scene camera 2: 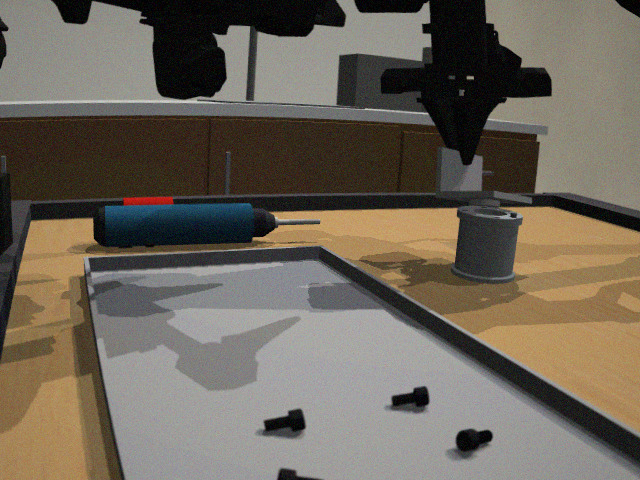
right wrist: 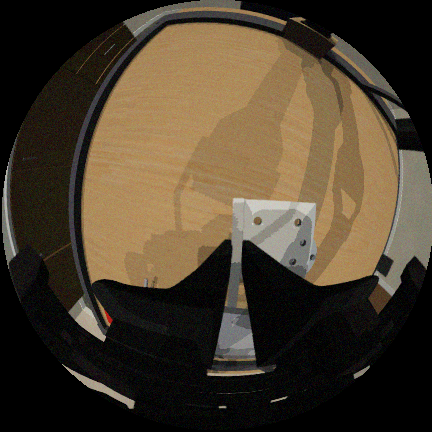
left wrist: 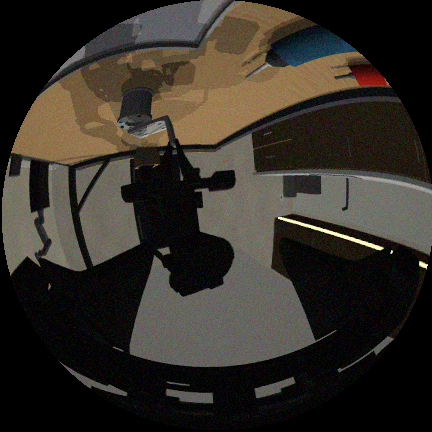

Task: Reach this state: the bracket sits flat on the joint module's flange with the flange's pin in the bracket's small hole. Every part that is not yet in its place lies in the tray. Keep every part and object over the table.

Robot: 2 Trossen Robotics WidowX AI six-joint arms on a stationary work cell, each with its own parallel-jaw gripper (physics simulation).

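Places are measured from the left arm's base along level axes (x down, y back, z left), in metres.
Where they show: left gripper, between the fingertips: [left wrist: 216, 246]; right gripper, between the fingertips: [scene camera 2: 463, 164] [right wrist: 235, 245] [left wrist: 173, 139]; right arm's base, origin of its link: [left wrist: 145, 166].
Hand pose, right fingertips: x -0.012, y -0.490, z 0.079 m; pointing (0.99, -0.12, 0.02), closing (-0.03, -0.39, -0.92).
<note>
Things, the pixels of their top centre, and the offset from my right fingertips. "spot": a spot on its surface instead.
- grey joint module, centre of its top: [scene camera 2: 490, 208] [left wrist: 133, 123] dz -0.074, dx +0.032, dy +0.005 m
- grey tray, centre of its top: [scene camera 2: 295, 343] [right wrist: 276, 341] dz -0.249, dx +0.080, dy +0.223 m
- second screw, centre of its top: [scene camera 2: 284, 410] dz -0.322, dx +0.081, dy +0.243 m
- third screw, centre of its top: [scene camera 2: 478, 426] dz -0.352, dx +0.081, dy +0.160 m
- blue power screwdriver, a spot on its surface: [scene camera 2: 178, 223] spot: dz +0.025, dx +0.070, dy +0.285 m
- red object, centre of its top: [scene camera 2: 164, 197] [left wrist: 362, 83] dz +0.130, dx +0.062, dy +0.300 m
The grey joint module [scene camera 2: 485, 248] [left wrist: 136, 104] stands upright on the table, flange up; a sliver of its flange shows past the bracket in the right wrist view. The light grey L-shaped bracket [scene camera 2: 454, 173] [left wrist: 152, 128] [right wrist: 275, 212] has its holed plate roughly level, close above the flange, with a narrow gap in the scene view. Exact hole and pin alignment is hidden. My right gripper [scene camera 2: 466, 161] [left wrist: 173, 139] [right wrist: 235, 245] is shut on the bracket's upright plate. My left gripper is open and empty, away from the parts.
The grey tray [scene camera 2: 206, 256] holds several black screws, including one screw [scene camera 2: 412, 396], a second screw [scene camera 2: 286, 421] and a third screw [scene camera 2: 473, 439]. A blue power screwdriver [scene camera 2: 178, 223] [left wrist: 312, 46] lies behind it, with a red object [scene camera 2: 148, 200] [left wrist: 369, 75] beyond. A dark rim edges the table.
</note>
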